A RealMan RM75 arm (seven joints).
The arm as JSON. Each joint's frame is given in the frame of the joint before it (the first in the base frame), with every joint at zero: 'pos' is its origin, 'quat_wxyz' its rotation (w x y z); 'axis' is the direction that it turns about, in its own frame. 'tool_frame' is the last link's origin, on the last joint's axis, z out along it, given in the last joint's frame.
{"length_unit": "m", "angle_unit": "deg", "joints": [
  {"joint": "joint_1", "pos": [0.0, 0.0, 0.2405], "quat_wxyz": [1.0, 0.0, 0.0, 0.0], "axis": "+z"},
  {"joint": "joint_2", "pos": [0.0, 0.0, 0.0], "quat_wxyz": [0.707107, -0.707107, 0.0, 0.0], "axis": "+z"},
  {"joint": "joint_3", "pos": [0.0, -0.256, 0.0], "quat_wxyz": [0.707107, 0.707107, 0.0, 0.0], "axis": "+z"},
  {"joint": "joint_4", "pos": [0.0, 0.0, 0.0], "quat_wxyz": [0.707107, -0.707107, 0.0, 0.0], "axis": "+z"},
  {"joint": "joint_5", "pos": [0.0, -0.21, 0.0], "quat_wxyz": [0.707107, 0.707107, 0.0, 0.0], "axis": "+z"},
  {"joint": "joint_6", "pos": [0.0, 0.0, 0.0], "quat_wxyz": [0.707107, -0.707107, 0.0, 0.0], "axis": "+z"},
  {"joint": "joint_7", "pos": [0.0, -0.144, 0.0], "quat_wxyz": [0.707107, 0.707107, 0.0, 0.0], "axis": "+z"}
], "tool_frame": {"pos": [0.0, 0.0, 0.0], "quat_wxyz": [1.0, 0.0, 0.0, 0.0]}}
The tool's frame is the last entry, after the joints.
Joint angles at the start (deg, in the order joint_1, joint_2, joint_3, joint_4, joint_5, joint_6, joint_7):
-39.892, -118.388, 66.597, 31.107, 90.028, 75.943, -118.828
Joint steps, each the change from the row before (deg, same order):
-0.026, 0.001, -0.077, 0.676, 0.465, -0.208, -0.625
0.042, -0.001, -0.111, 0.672, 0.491, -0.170, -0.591
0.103, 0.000, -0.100, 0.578, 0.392, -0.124, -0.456
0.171, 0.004, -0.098, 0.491, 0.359, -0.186, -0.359
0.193, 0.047, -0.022, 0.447, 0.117, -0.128, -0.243
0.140, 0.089, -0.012, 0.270, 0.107, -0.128, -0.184
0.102, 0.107, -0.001, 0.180, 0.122, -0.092, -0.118
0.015, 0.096, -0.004, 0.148, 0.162, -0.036, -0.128
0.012, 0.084, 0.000, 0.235, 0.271, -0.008, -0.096
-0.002, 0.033, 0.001, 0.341, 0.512, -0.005, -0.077
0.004, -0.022, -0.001, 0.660, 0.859, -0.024, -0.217
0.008, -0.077, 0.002, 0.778, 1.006, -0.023, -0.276
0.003, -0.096, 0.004, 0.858, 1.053, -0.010, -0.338
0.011, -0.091, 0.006, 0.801, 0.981, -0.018, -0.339
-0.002, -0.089, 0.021, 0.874, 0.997, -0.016, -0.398
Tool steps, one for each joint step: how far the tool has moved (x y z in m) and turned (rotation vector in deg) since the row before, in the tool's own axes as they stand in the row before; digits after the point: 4 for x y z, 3 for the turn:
0.0021, 0.0004, -0.0001, 0.316, -0.079, 0.150
0.0018, 0.0002, -0.0004, 0.333, -0.060, 0.122
0.0012, 0.0001, -0.0006, 0.289, -0.009, 0.093
0.0007, -0.0005, -0.0009, 0.374, 0.050, 0.042
0.0009, -0.0003, -0.0011, 0.253, 0.148, 0.074
0.0006, -0.0006, -0.0012, 0.278, 0.094, 0.027
0.0004, -0.0006, -0.0011, 0.262, 0.023, 0.054
0.0006, -0.0003, -0.0007, 0.187, -0.066, 0.091
0.0006, -0.0002, -0.0006, 0.198, -0.154, 0.233
0.0004, 0.0000, -0.0003, 0.259, -0.333, 0.404
0.0007, 0.0003, 0.0000, 0.383, -0.524, 0.629
0.0006, 0.0005, 0.0003, 0.413, -0.610, 0.693
0.0008, 0.0007, 0.0003, 0.417, -0.627, 0.716
0.0007, 0.0006, 0.0003, 0.413, -0.569, 0.637
0.0010, 0.0007, 0.0002, 0.426, -0.567, 0.668

